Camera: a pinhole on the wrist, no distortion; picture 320 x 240 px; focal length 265.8 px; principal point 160.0 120.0 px. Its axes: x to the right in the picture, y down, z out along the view. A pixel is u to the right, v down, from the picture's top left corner.
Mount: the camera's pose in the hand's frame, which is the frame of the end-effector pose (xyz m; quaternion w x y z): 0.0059 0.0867 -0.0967 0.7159 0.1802 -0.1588 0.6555
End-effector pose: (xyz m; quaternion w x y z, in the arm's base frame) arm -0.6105 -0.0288 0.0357 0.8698 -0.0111 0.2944 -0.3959
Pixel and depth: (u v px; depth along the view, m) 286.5 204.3 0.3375
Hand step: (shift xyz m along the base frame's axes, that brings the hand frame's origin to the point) 0.1579 0.0519 0.2547
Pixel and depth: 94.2 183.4 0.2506
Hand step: -0.0324 -0.0367 0.1309
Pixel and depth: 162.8 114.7 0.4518
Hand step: 0.0865 -0.1612 0.2725
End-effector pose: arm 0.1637 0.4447 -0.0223 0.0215 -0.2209 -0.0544 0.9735
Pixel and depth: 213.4 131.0 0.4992
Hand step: -0.1676 0.0178 0.3588
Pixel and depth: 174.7 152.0 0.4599
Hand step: -0.1000 0.0663 0.3211
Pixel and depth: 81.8 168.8 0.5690
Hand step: -0.0414 0.2767 0.3826
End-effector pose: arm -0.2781 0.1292 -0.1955 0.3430 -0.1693 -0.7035 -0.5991
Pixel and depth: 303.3 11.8 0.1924
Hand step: -0.0465 0.1150 0.1195
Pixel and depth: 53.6 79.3 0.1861
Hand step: -0.0737 0.0103 -0.0308
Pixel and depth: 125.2 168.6 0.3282
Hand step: -0.0753 0.1565 -0.1183
